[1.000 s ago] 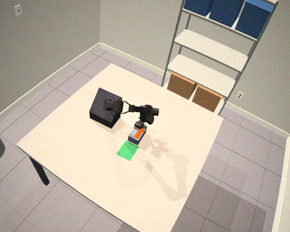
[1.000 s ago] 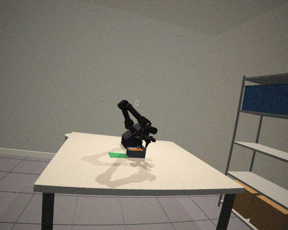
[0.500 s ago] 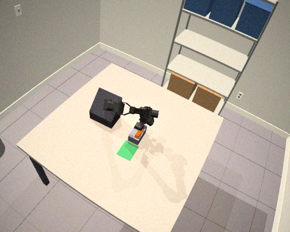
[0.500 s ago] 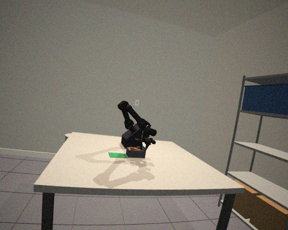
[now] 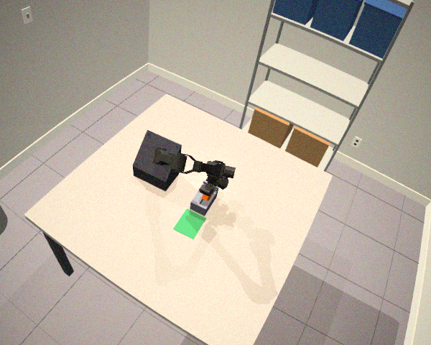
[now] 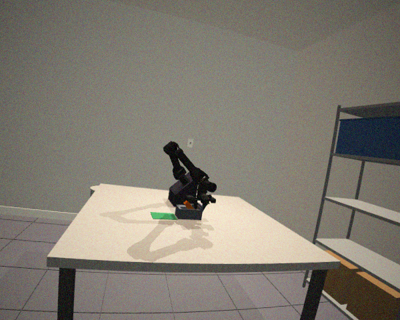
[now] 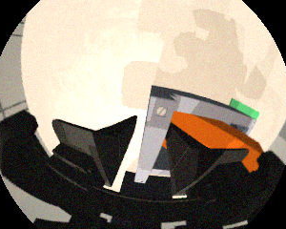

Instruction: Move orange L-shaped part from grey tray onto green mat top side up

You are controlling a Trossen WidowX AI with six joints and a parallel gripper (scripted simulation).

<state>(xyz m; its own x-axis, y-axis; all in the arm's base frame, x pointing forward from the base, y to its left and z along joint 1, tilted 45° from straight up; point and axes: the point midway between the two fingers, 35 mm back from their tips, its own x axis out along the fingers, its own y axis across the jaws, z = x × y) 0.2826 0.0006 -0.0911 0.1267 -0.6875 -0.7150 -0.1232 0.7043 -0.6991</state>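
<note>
Now: gripper tip 50 mm to the left of the orange L-shaped part and 10 mm below it. Round my gripper tip: green mat 220 mm to the right, 50 mm below, 20 mm ahead.
</note>
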